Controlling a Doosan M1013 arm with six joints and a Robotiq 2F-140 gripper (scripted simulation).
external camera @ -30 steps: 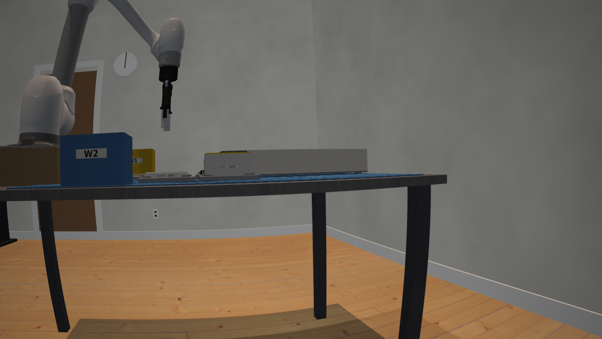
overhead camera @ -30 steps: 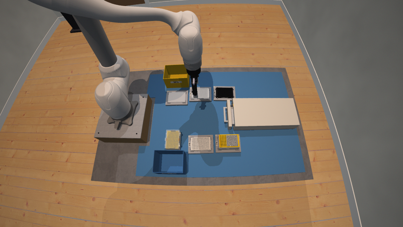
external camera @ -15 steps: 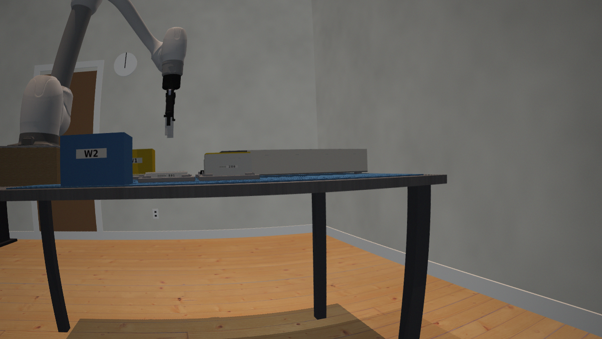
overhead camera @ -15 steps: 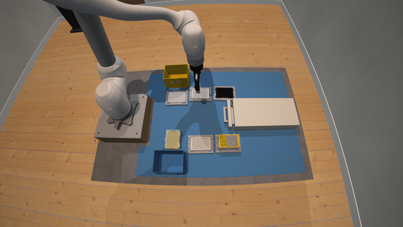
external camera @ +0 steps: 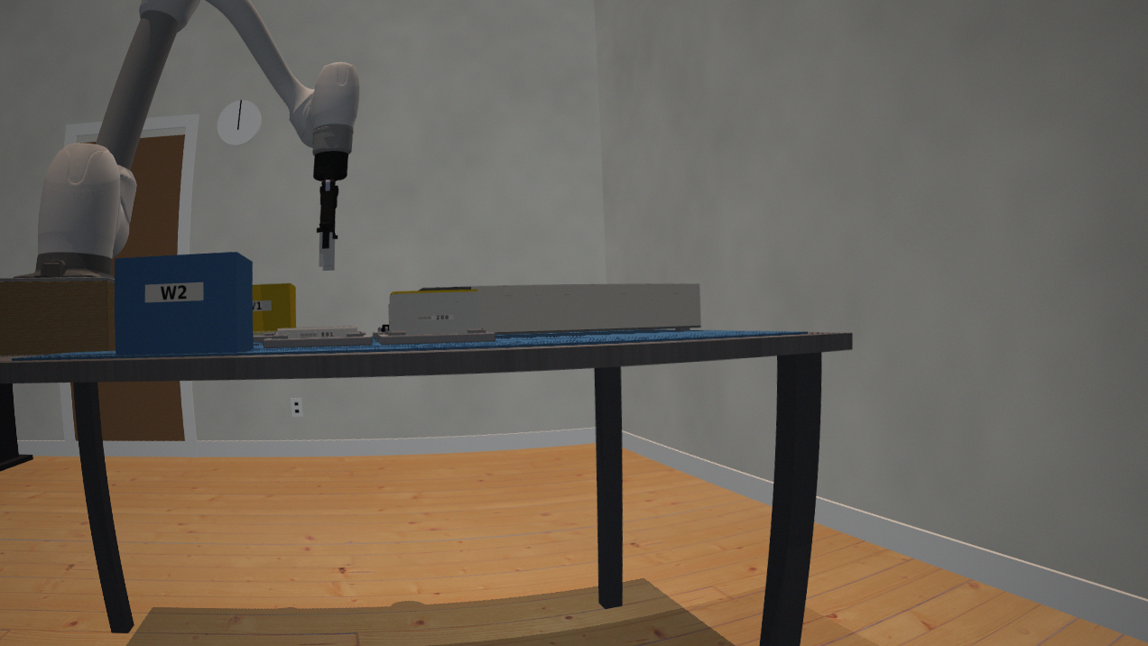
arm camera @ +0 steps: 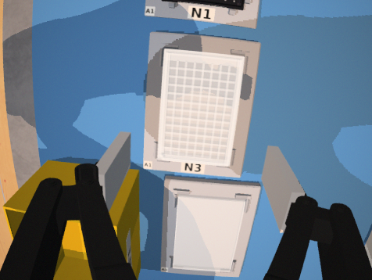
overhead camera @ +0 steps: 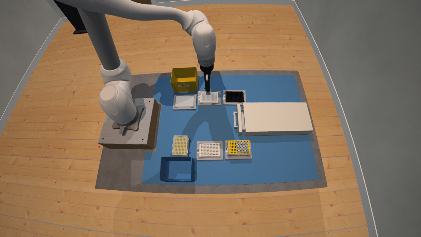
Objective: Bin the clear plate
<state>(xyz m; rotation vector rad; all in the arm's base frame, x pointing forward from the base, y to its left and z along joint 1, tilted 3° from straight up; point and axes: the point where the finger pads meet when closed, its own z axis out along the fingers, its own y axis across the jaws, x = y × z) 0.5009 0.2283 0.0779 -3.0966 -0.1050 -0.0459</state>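
Now: the nest 160 mm below my hand. Also, from my hand: black plate: 180 mm ahead, 150 mm below, 20 mm to the left; white lid: 170 mm behind, 150 mm below, 40 mm to the right; yellow bin W1: 190 mm behind, 130 mm below, 120 mm to the left.
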